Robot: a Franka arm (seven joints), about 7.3 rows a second.
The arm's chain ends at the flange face. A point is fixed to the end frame.
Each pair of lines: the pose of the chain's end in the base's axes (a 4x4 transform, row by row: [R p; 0 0 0 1], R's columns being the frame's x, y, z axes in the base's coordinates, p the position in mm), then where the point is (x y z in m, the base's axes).
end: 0.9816 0.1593 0.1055 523.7; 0.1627 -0.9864 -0.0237 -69.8; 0.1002 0.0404 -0.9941 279.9; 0 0 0 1
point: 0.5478 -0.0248 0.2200
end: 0.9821 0.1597 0.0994 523.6; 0.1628 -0.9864 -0.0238 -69.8; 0.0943 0.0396 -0.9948 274.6; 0 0 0 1
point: 0.5473 -0.0248 0.2146
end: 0.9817 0.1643 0.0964 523.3; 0.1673 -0.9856 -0.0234 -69.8; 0.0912 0.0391 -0.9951 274.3; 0 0 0 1
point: 0.5467 -0.0247 0.2142
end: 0.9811 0.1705 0.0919 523.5; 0.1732 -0.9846 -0.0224 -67.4; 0.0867 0.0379 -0.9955 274.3; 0 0 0 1
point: 0.5463 -0.0221 0.2141
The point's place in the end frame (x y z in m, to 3 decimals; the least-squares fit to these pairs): 0.025 -0.043 0.061
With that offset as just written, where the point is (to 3 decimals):
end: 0.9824 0.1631 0.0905 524.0; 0.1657 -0.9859 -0.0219 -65.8; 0.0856 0.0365 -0.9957 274.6; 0 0 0 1
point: 0.547 -0.021 0.214
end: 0.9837 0.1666 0.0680 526.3; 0.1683 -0.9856 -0.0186 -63.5; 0.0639 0.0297 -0.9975 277.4; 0 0 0 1
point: 0.548 -0.018 0.217
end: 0.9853 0.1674 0.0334 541.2; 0.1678 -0.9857 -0.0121 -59.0; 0.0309 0.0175 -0.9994 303.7; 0 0 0 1
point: 0.561 -0.013 0.243
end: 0.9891 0.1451 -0.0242 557.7; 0.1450 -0.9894 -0.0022 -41.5; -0.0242 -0.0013 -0.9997 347.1; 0 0 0 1
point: 0.575 0.005 0.286
